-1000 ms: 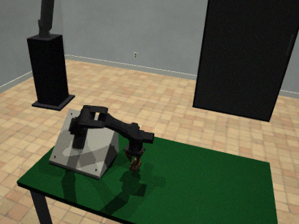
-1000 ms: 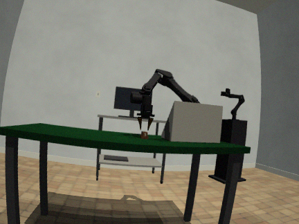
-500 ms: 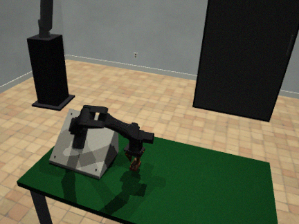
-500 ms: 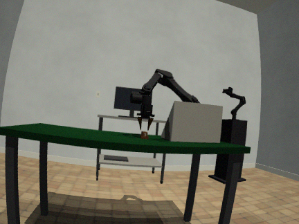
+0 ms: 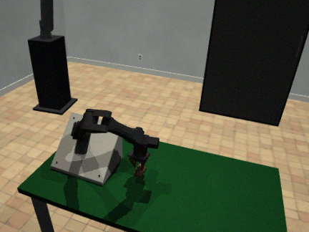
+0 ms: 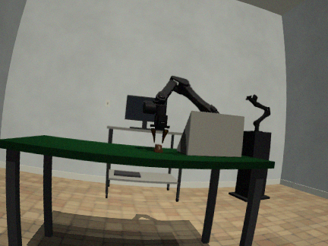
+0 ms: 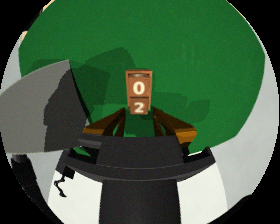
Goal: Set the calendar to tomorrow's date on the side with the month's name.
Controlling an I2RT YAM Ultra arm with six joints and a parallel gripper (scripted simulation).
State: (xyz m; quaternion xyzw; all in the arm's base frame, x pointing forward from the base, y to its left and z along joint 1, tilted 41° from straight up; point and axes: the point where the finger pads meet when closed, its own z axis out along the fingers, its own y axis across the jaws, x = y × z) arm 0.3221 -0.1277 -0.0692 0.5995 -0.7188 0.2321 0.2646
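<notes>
My gripper is now 50 mm above the wooden calendar tray and 20 mm to the right of it.
</notes>
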